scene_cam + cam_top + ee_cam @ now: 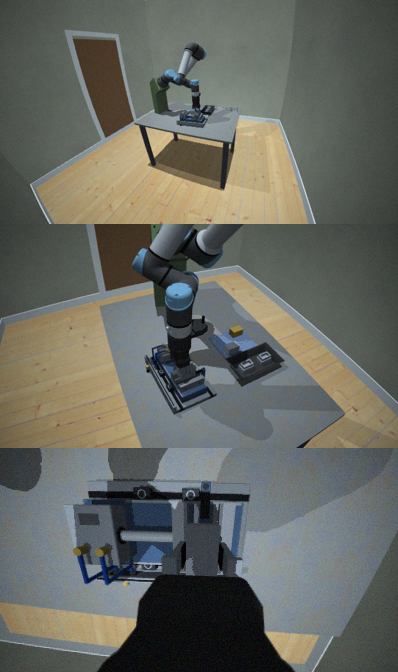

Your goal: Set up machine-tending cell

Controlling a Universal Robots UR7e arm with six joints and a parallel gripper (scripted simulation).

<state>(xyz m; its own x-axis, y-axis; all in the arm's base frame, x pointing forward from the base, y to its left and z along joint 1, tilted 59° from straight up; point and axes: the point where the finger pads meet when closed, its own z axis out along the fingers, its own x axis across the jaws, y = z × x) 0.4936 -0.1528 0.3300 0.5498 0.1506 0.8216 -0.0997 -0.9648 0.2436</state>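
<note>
My gripper is now 7 cm past the vise, 2 cm to the right of it and 11 cm above it. Round my hand: brass blank 12 cm behind, 41 cm to the left, 12 cm below.
</note>
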